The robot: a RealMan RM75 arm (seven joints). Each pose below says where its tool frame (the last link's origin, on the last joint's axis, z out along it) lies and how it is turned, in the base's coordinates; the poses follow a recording.
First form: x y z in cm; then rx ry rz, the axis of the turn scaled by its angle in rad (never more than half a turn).
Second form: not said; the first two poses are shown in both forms.
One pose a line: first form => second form
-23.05, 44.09, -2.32, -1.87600, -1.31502, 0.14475 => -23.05, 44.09, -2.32, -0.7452, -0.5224, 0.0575, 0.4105
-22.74, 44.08, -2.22, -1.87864, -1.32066, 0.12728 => -22.74, 44.08, -2.22, -0.7456, -0.5241, 0.0505, 0.4085
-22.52, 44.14, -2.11, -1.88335, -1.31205, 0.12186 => -22.52, 44.14, -2.11, -0.7476, -0.5209, 0.0484, 0.4091
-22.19, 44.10, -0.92, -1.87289, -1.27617, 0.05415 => -22.19, 44.10, -0.92, -0.7484, -0.5100, 0.0216, 0.4235
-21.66, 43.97, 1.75, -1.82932, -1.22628, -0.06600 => -21.66, 43.97, 1.75, -0.7406, -0.4964, -0.0267, 0.4521
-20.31, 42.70, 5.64, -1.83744, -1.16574, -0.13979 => -20.31, 42.70, 5.64, -0.7472, -0.4741, -0.0568, 0.4623
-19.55, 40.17, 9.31, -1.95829, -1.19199, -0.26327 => -19.55, 40.17, 9.31, -0.7759, -0.4723, -0.1043, 0.4050
